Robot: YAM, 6 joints.
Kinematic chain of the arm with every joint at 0, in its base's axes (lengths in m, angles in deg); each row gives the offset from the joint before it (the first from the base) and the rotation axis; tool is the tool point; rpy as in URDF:
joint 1: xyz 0 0 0.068 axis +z
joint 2: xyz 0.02 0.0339 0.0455 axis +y
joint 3: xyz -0.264 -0.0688 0 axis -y
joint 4: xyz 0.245 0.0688 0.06 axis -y
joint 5: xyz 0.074 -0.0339 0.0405 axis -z
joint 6: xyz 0.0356 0 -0.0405 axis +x
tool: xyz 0 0 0 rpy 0 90 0
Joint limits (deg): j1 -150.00..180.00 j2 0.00..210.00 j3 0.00..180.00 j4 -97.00..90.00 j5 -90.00..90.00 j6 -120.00..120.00
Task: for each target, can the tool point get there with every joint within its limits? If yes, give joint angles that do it. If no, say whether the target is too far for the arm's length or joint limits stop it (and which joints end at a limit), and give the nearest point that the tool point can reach.
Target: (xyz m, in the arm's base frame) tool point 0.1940 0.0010 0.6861
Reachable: yes | joints -9.10 103.22 152.78 41.83 -62.87 60.07
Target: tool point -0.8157 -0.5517 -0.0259
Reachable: no: too far | nearest point -0.5296 -0.3582 0.0240 | short by 0.349 m
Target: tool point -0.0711 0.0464 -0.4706
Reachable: no: joint limits stop it (at a limit: joint 2) | nearest point -0.1050 0.0685 -0.3587 | short by 0.119 m
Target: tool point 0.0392 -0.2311 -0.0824
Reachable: yes | joints -85.94 149.09 30.56 58.76 -39.64 33.09
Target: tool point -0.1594 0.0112 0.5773
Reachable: yes | joints 8.49 31.60 93.34 38.25 -76.25 -87.22
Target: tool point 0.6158 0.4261 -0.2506
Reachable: no: too far | nearest point 0.4768 0.3299 -0.1662 | short by 0.189 m
